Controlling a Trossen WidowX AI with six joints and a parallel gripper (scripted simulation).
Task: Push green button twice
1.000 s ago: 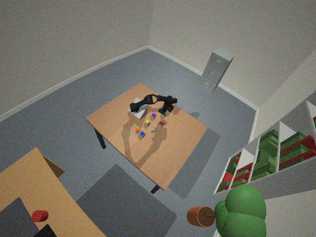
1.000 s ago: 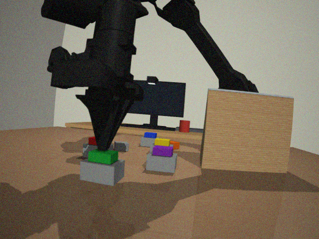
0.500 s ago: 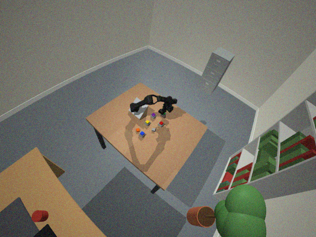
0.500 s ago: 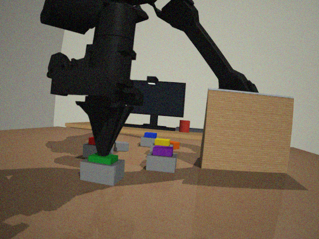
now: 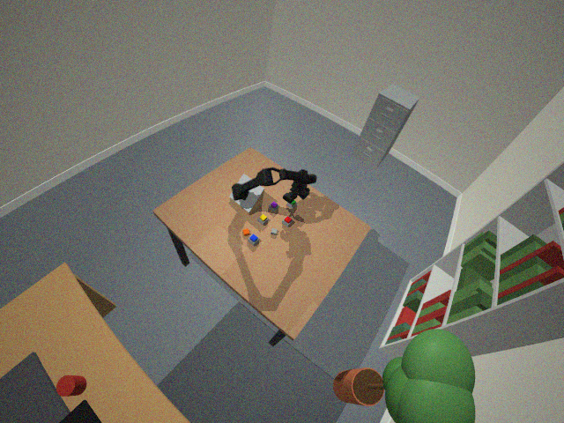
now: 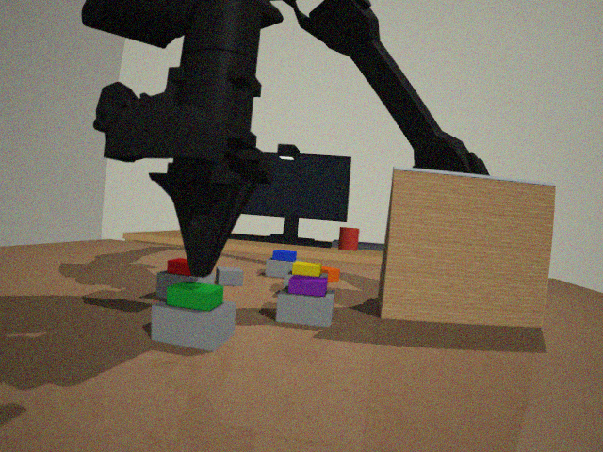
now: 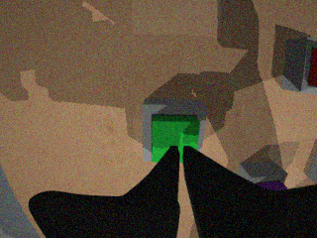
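Now: the green button 10 mm below my gripper tip. The rest, counted from my gripper tip: red button (140 mm to the right, 60 mm ahead, 10 mm below); yellow button (220 mm to the right, 70 mm behind, 10 mm below); purple button (100 mm to the right, 70 mm behind, 10 mm below).
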